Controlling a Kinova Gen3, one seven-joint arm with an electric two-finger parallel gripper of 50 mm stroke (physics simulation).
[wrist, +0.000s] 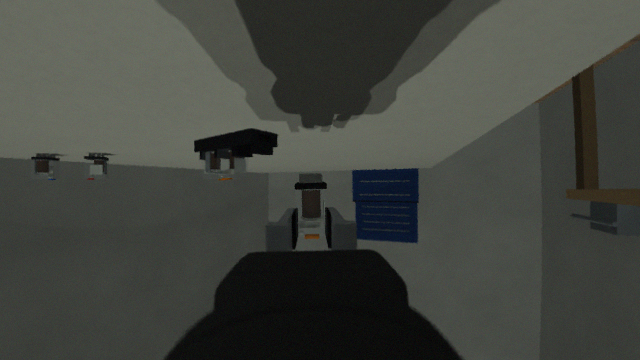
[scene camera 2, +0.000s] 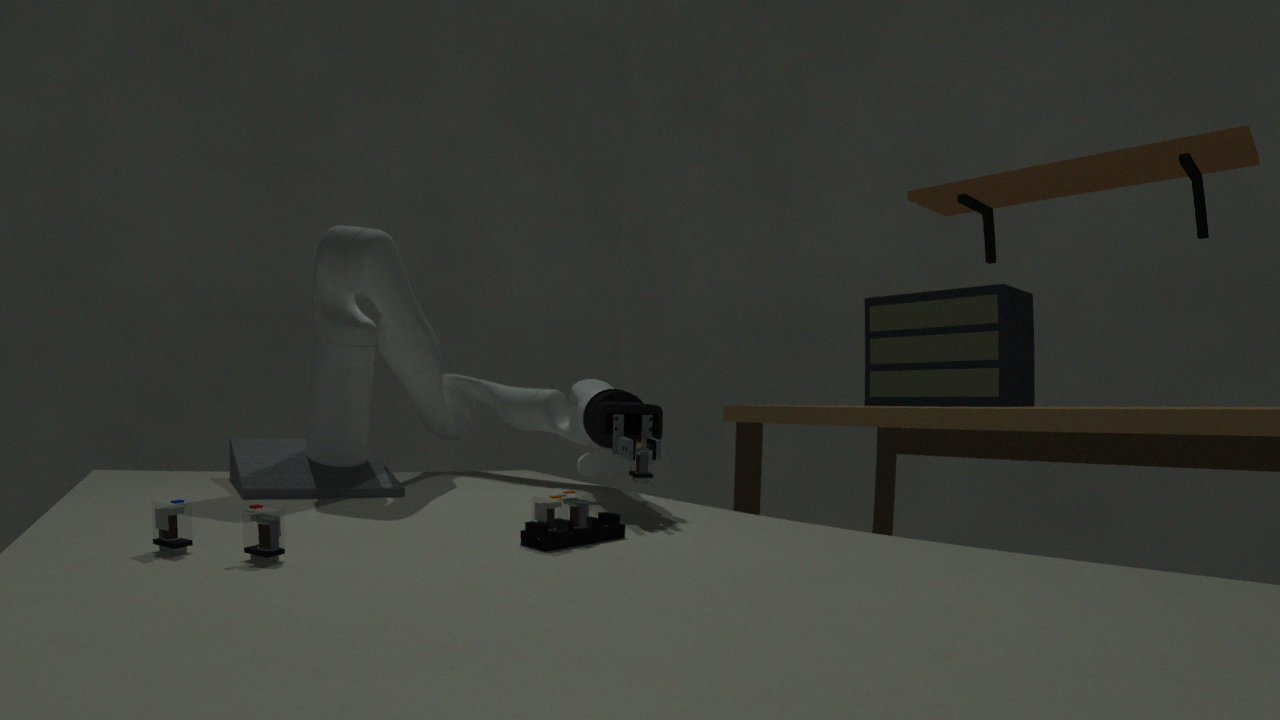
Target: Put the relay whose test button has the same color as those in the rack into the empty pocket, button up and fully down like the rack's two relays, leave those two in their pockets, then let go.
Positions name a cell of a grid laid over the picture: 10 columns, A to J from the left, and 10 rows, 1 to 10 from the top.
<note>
I see my gripper (scene camera 2: F7), an orange-button relay (wrist: D5) and a black rack (scene camera 2: E8).
My gripper is seen too in the wrist view (wrist: E7). The black rack also shows in the wrist view (wrist: D4).
</note>
